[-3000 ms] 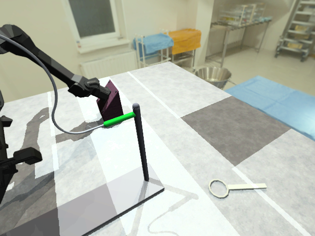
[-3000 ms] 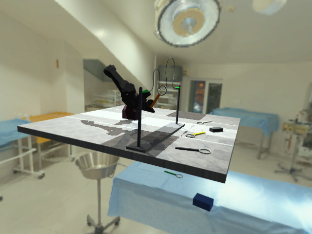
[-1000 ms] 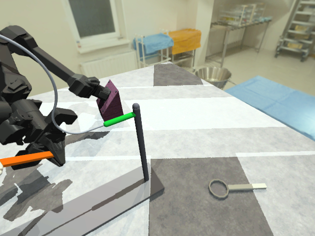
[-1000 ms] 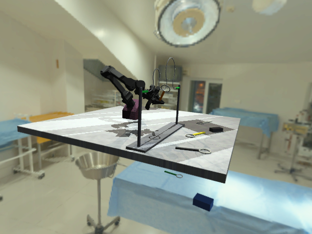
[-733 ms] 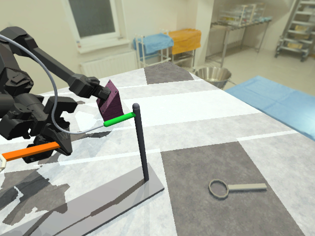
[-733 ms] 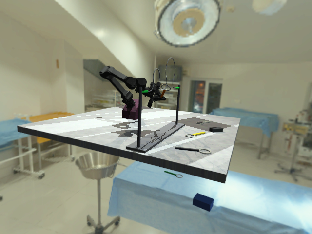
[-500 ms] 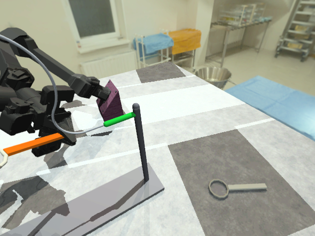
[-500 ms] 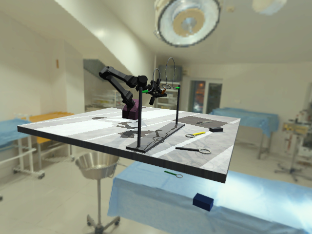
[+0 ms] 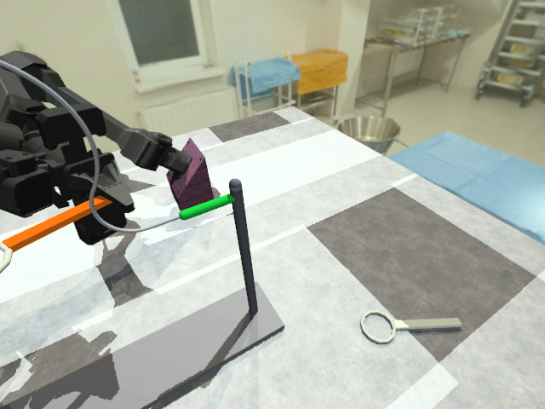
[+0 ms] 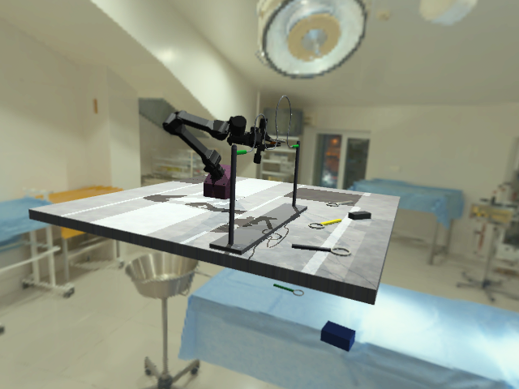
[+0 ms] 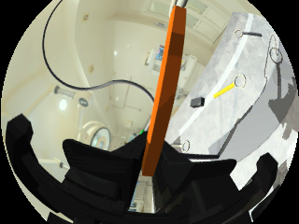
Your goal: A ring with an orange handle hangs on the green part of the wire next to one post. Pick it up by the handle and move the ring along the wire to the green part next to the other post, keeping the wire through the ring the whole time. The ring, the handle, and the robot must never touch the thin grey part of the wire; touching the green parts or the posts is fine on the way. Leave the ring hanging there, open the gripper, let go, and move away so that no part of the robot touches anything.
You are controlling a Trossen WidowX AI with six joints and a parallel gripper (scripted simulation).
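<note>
The ring with orange handle is 10 mm ahead of my gripper tip, 100 mm to the right of it and 20 mm above it. The rest, counted from my gripper tip: black block: 340 mm ahead, 110 mm to the left, 280 mm below.
</note>
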